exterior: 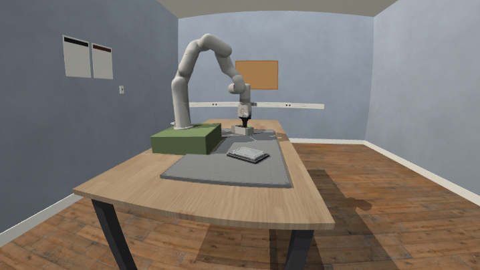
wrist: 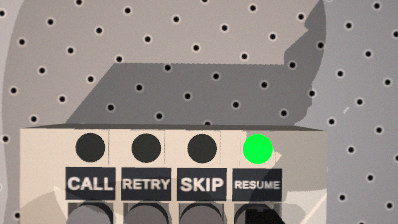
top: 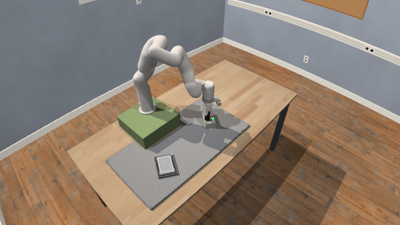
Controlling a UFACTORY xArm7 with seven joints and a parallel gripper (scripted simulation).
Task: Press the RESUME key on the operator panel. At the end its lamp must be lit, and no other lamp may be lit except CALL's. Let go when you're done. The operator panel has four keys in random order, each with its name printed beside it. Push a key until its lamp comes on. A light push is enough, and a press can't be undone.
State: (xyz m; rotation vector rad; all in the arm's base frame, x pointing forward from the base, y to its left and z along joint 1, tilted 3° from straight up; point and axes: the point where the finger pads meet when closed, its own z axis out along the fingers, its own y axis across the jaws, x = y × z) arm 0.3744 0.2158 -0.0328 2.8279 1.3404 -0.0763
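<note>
Right now my hand is 30 mm past the operator panel, 30 mm to the right of it and 40 mm above it.
</note>
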